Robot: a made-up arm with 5 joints.
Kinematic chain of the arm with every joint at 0, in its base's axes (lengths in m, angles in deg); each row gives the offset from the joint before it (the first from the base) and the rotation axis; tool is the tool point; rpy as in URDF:
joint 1: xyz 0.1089 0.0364 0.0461 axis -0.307 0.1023 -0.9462
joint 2: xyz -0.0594 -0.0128 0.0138 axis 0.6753 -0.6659 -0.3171
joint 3: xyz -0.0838 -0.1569 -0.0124 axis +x
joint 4: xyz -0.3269 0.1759 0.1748 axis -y
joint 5: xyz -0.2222 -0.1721 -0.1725 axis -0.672 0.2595 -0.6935
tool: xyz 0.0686 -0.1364 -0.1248 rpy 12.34 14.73 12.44
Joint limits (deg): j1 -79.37..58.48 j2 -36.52..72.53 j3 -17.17..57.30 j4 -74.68..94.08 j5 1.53..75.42
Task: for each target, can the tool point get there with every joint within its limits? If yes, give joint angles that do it. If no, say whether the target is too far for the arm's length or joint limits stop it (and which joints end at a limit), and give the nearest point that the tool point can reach.
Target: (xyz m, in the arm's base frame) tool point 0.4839 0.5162 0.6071
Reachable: no: joint limits stop it (at a limit: joint 1, joint 2, joint 3, joint 4, joint 5) | nearest point 0.0296 0.5189 0.7334 | short by 0.472 m
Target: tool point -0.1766 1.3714 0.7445
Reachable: no: too far | nearest point -0.2704 0.6045 0.6100 | short by 0.784 m
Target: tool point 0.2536 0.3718 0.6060
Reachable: no: joint limits stop it (at a limit: joint 1, joint 2, joint 3, joint 4, joint 5) | nearest point 0.0296 0.5189 0.7334 | short by 0.297 m
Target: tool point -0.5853 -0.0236 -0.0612
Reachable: yes | joints 21.41 -2.93 26.98 9.01 19.51
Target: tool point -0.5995 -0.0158 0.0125
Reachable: yes | joints 20.35 -14.05 43.85 33.00 64.82
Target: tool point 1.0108 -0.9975 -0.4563
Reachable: no: too far | nearest point 0.5489 -0.7507 -0.2412 | short by 0.566 m
